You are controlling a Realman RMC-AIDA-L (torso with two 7-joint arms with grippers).
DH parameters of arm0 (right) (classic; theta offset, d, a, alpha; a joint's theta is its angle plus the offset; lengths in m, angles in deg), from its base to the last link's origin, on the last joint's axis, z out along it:
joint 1: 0 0.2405 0 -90
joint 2: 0 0 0 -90
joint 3: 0 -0.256 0 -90
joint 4: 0 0 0 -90
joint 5: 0 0.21 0 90
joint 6: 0 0 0 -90
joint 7: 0 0.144 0 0
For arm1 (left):
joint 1: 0 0.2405 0 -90
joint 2: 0 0 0 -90
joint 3: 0 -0.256 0 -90
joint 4: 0 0 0 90
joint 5: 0 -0.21 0 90
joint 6: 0 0 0 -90
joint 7: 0 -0.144 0 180
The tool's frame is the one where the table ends.
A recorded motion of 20 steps. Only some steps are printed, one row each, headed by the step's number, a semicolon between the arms.
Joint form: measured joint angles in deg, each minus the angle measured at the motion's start. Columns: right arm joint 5, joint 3, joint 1, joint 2, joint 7, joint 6, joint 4; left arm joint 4, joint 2, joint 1, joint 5, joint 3, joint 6, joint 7.
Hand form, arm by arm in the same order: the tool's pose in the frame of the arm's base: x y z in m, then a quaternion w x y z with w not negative. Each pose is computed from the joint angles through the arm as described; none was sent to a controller.
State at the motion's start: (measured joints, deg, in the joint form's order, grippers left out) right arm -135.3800 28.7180 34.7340 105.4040 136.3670 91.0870 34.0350; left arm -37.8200 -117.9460 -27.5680 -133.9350 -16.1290 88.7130 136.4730
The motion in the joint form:
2: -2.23 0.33 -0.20 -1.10 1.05 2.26 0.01; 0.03 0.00 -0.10 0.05 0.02 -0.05 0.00
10: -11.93 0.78 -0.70 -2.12 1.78 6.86 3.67; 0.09 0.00 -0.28 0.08 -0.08 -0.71 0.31
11: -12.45 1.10 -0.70 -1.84 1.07 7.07 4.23; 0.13 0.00 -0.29 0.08 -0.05 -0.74 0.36
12: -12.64 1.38 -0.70 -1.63 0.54 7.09 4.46; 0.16 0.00 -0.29 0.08 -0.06 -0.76 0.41
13: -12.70 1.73 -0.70 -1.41 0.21 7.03 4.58; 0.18 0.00 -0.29 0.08 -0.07 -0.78 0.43
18: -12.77 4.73 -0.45 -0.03 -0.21 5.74 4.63; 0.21 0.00 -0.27 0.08 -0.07 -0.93 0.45
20: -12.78 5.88 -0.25 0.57 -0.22 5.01 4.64; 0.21 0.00 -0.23 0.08 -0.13 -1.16 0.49
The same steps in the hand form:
2: 0.3251 0.3412 0.0968 0.09784 -0.73243 0.66294 0.12032; -0.3358 0.3049 0.0314 0.09747 -0.63611 -0.71682 -0.26838
10: 0.3399 0.3231 0.1114 0.09980 -0.73355 0.67171 0.02736; -0.3360 0.3069 0.0314 0.10111 -0.63403 -0.71821 -0.26824
11: 0.3397 0.3225 0.1105 0.09971 -0.73931 0.66564 0.01997; -0.3360 0.3069 0.0313 0.10100 -0.63346 -0.71863 -0.26851
12: 0.3394 0.3222 0.1092 0.09913 -0.74337 0.66130 0.01601; -0.3360 0.3069 0.0312 0.10080 -0.63306 -0.71902 -0.26850
13: 0.3391 0.3220 0.1074 0.09804 -0.74627 0.65826 0.01290; -0.3361 0.3069 0.0311 0.10074 -0.63287 -0.71920 -0.26846
18: 0.3365 0.3228 0.0931 0.09157 -0.75633 0.64770 -0.00747; -0.3365 0.3069 0.0310 0.10177 -0.63219 -0.71967 -0.26844
20: 0.3350 0.3240 0.0872 0.09045 -0.75991 0.64354 -0.01444; -0.3371 0.3070 0.0310 0.10352 -0.63143 -0.72026 -0.26797

